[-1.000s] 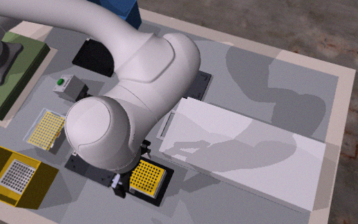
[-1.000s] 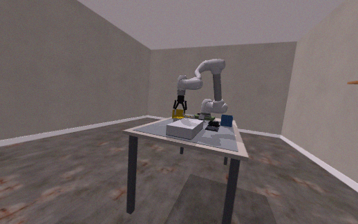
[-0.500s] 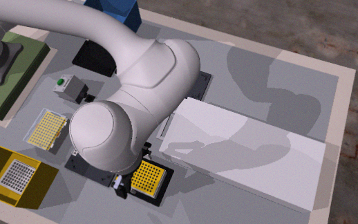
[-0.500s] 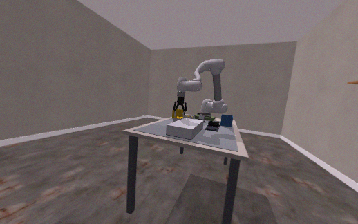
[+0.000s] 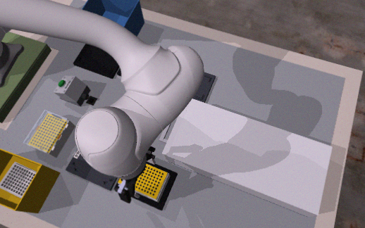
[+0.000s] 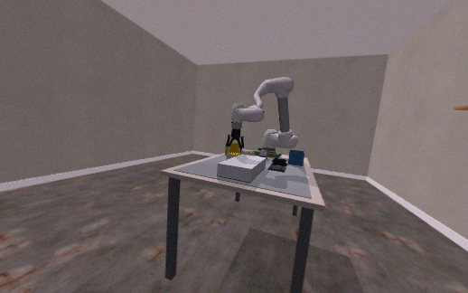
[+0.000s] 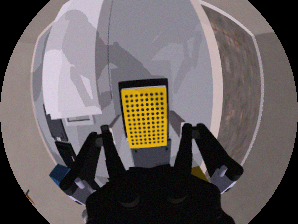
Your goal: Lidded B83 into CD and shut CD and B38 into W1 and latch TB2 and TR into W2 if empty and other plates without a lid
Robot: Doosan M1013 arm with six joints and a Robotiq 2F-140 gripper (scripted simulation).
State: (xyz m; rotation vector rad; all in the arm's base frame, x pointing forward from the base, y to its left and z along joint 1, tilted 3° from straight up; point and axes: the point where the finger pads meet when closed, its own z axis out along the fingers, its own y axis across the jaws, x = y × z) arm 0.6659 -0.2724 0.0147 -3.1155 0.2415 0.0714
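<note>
The yellow tip rack is 3 cm below my hand and 1 cm behind it. The rest, counted from my hand: flat grey lid: 17 cm to the left, 14 cm ahead, 6 cm below; clear assay plate: 17 cm to the left, 14 cm ahead, 6 cm below; cooler drawer: 17 cm ahead, 16 cm to the left, 6 cm below.
</note>
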